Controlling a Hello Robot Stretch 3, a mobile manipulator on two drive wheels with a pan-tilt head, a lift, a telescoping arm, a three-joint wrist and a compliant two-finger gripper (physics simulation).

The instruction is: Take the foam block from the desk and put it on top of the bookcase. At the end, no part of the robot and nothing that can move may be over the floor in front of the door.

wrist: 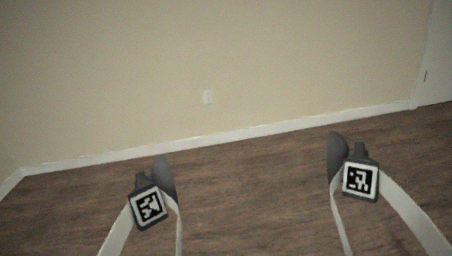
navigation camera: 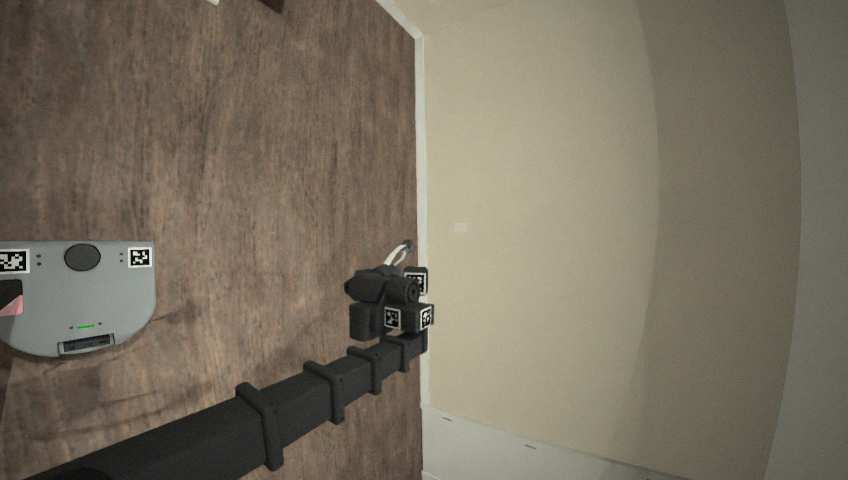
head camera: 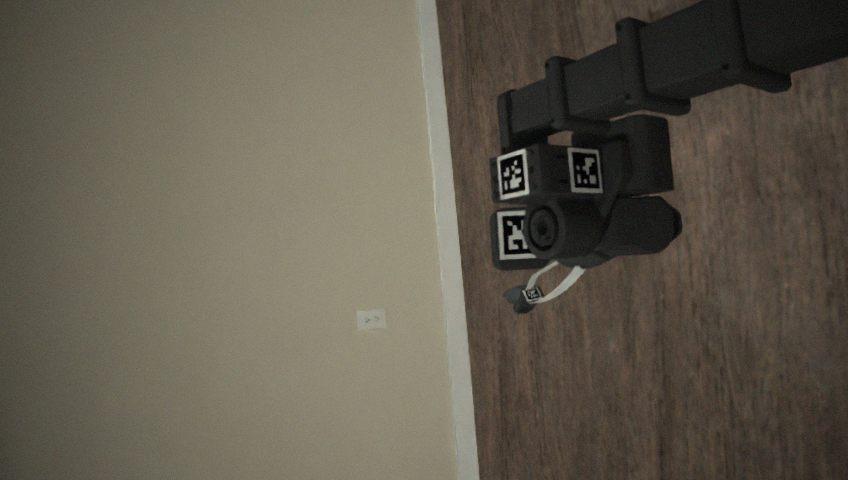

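Pixels of known places: robot's base, link origin: [navigation camera: 84, 255].
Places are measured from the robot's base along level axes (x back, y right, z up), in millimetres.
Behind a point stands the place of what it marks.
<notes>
My gripper [head camera: 521, 299] [navigation camera: 407, 245] [wrist: 247, 161] {x 25, y 597, z 850 mm} is open, with bare floor and wall between and beyond its fingers in the wrist view. It hangs above the wooden floor, near the foot of the beige wall. The foam block, the desk and the bookcase do not show in the current views. A white door [navigation camera: 487, 443] {x 1674, y 2021, z 672 mm} [wrist: 441, 55] with hinges shows in part, at the bottom of the navigation view and at the right edge of the wrist view.
The arm [head camera: 684, 59] {x 95, y 214, z 1040 mm} [navigation camera: 208, 434] {x 80, y 70, z 1038 mm} reaches out toward the beige wall [head camera: 238, 178] {x 344, y 1978, z 850 mm} [navigation camera: 535, 178] {x -496, y 1937, z 983 mm} [wrist: 250, 45]. A wall outlet [head camera: 371, 319] {x -159, y 1948, z 401 mm} [navigation camera: 460, 227] {x -160, y 1948, z 403 mm} [wrist: 207, 97] sits above the white baseboard [head camera: 447, 267] {x 10, y 1947, z 66 mm} [wrist: 240, 135]. My grey base [navigation camera: 89, 297] {x 109, y 11, z 160 mm} stands at the left in the navigation view.
</notes>
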